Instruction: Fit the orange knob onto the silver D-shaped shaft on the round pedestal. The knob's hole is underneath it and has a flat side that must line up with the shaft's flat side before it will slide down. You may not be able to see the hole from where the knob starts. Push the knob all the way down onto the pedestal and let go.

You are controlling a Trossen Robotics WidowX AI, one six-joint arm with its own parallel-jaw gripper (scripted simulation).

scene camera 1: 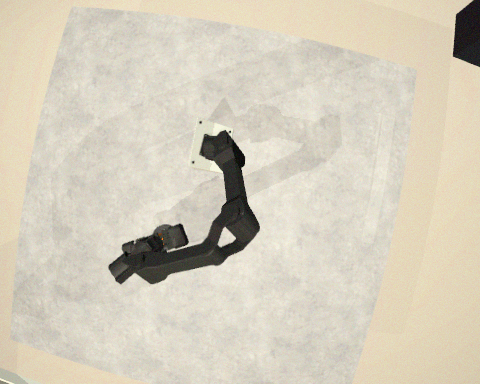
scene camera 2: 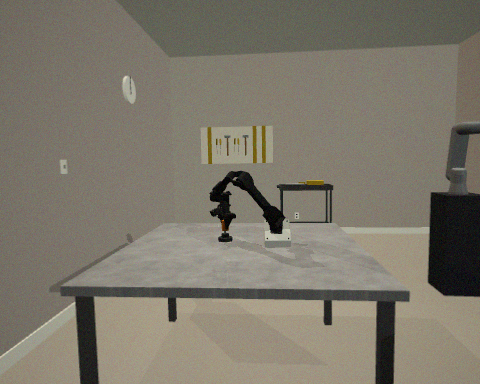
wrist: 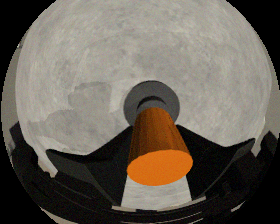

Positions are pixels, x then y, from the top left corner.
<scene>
The gripper [scene camera 1: 161, 240] holds an orange knob [wrist: 158, 155].
</scene>
